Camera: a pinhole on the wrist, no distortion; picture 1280 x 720 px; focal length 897.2 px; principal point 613.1 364.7 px. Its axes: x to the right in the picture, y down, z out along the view. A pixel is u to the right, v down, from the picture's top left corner.
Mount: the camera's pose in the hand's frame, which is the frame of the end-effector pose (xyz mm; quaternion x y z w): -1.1 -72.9 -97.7 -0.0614 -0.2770 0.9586 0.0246
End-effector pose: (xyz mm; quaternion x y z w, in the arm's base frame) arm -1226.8 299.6 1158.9 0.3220 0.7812 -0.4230 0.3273
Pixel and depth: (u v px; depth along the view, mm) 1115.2 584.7 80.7
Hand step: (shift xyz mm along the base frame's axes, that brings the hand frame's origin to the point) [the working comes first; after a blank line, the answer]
In the camera's frame: 45.2 19.8 80.7

-78.3 -29.3 121.7
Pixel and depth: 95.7 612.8 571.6
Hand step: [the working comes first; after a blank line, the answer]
In the camera's frame: -329.6 158.1 571.6

-481.8 -465.6 -95.9
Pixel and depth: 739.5 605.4 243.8
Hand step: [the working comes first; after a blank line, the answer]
In the camera's frame: 34.3 65.4 243.8

-142.5 -185.5 138.5
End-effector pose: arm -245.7 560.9 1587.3 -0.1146 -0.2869 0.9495 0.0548
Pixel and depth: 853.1 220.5 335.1
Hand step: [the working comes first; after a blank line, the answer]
In the camera's frame: 89.6 -53.9 335.1

86.0 32.8 298.8
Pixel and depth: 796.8 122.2 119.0
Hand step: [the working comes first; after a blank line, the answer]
In the camera's frame: 24.4 -32.2 119.0

39.1 72.6 80.5
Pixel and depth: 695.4 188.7 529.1
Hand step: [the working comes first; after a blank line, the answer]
In the camera's frame: 48.5 -103.8 529.1

24.8 -14.9 488.0
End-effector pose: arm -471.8 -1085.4 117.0 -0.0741 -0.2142 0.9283 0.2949
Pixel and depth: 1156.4 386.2 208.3
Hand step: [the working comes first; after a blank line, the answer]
In the camera's frame: 126.1 5.0 208.3

200.2 19.3 134.8
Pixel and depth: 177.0 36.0 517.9
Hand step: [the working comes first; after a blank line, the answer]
In the camera's frame: -251.7 -189.7 517.9

-165.2 93.2 505.7
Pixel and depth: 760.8 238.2 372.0
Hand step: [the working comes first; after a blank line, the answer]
In the camera's frame: 61.2 -52.4 372.0

140.8 14.3 310.1
